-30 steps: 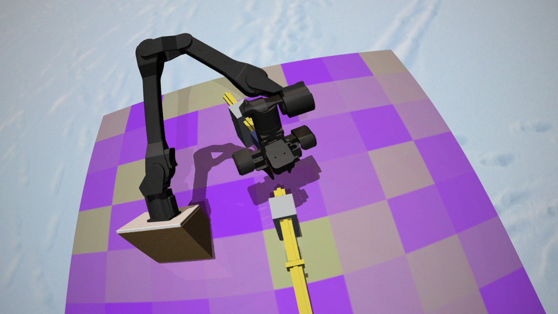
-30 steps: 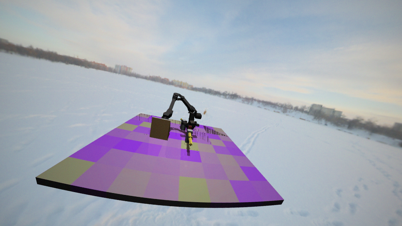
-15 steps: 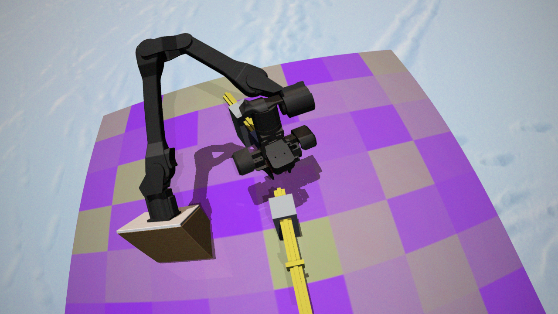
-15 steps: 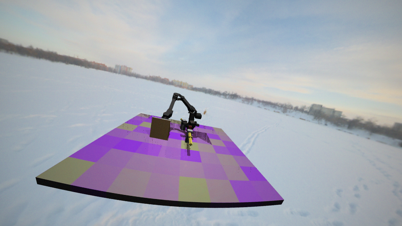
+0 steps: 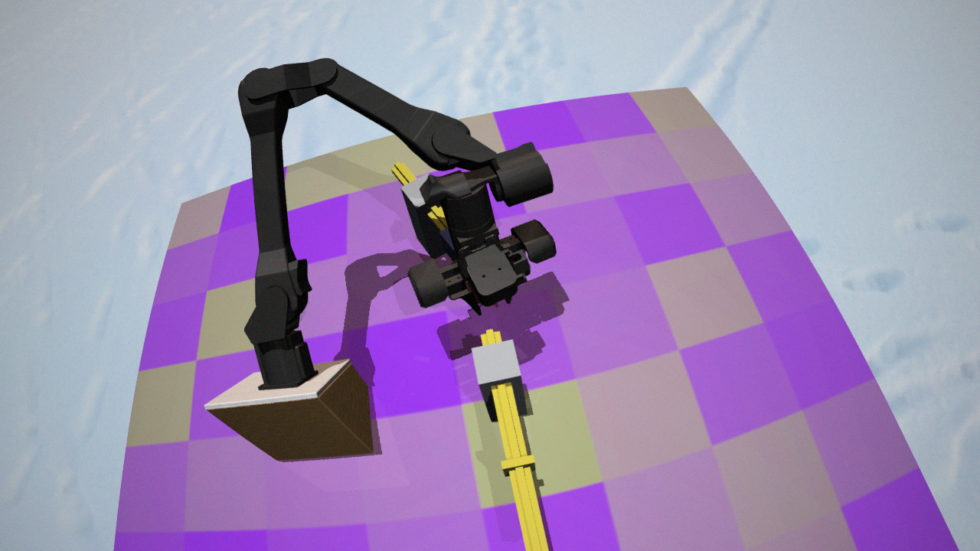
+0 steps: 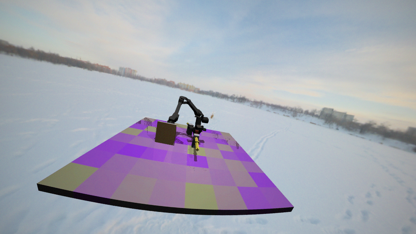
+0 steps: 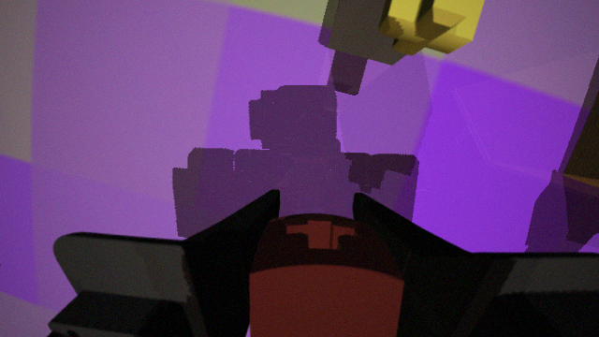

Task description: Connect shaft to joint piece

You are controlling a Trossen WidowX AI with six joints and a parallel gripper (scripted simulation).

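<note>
The red square joint piece lies 1 cm behind my gripper tip, 2 cm to the left of it and 4 cm above it.
</note>
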